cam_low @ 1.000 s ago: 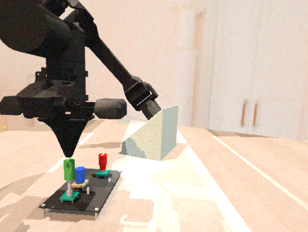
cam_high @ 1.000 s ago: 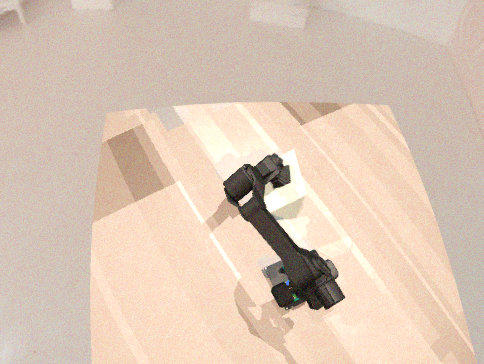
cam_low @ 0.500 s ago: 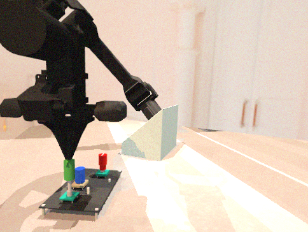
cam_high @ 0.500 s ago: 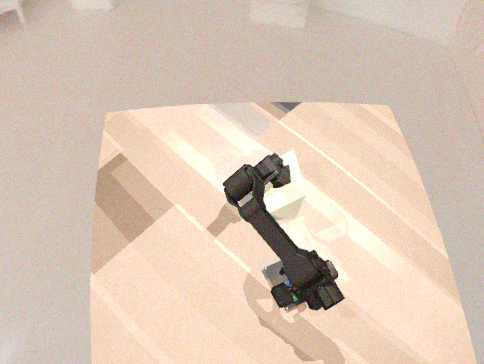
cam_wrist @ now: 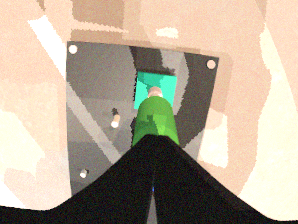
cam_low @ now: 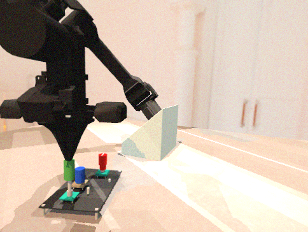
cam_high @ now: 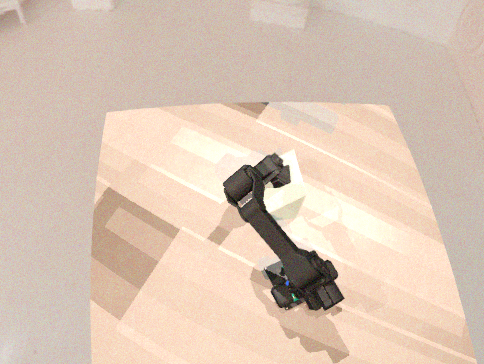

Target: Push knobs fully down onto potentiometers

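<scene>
Now: the red knob 10 cm behind my gripper tip, 2 cm to the right of it and 4 cm below it.
</scene>
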